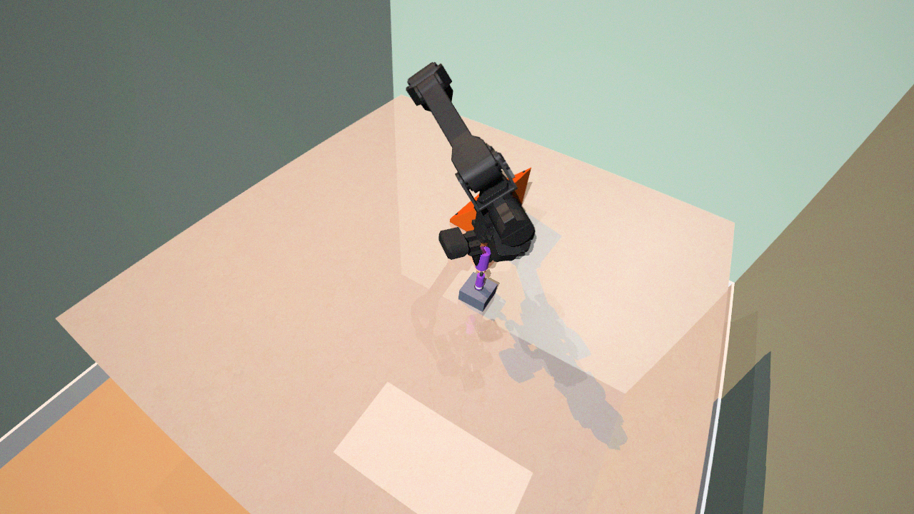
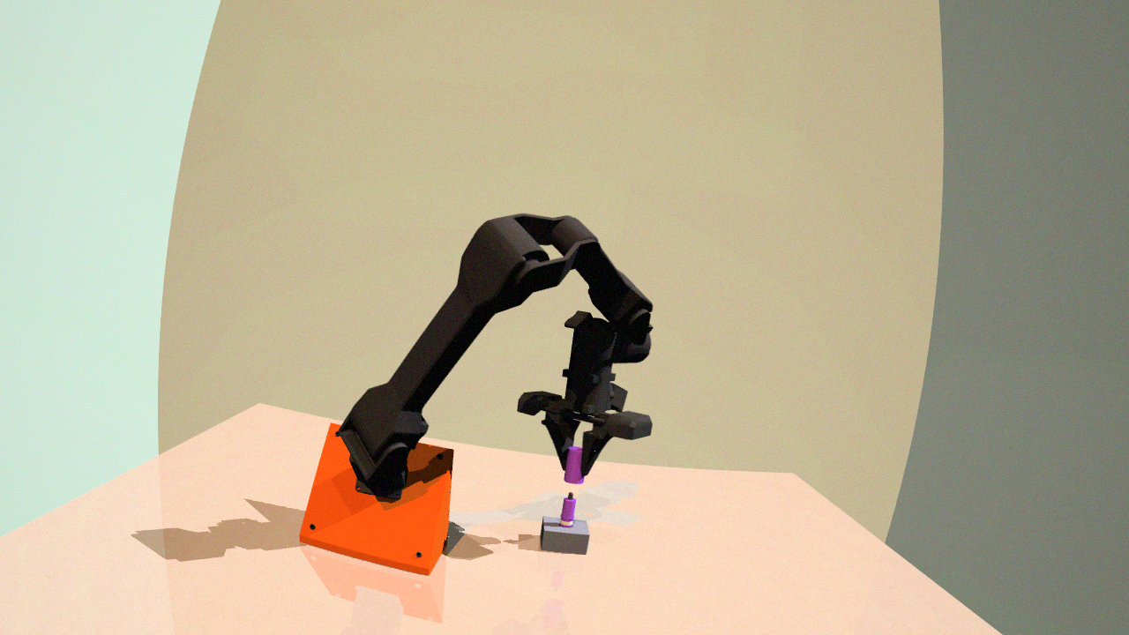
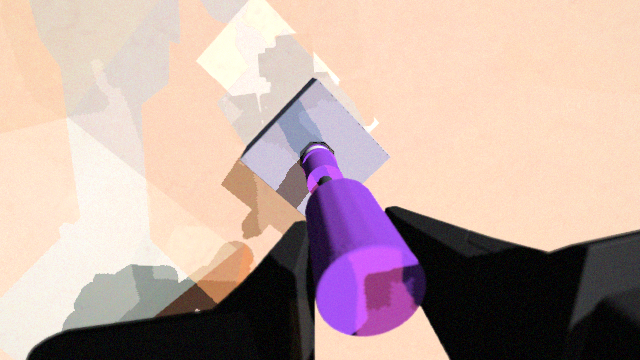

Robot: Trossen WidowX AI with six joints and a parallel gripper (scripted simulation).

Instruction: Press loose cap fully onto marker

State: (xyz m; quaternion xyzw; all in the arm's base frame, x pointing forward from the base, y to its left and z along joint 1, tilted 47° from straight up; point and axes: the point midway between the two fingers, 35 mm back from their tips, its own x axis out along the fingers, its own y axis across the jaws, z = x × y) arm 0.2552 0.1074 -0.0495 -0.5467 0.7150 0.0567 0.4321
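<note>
My gripper tip is now 10 cm above the grey holder block. Also, from my gripper tip: purple cap: 1 cm above.
</note>
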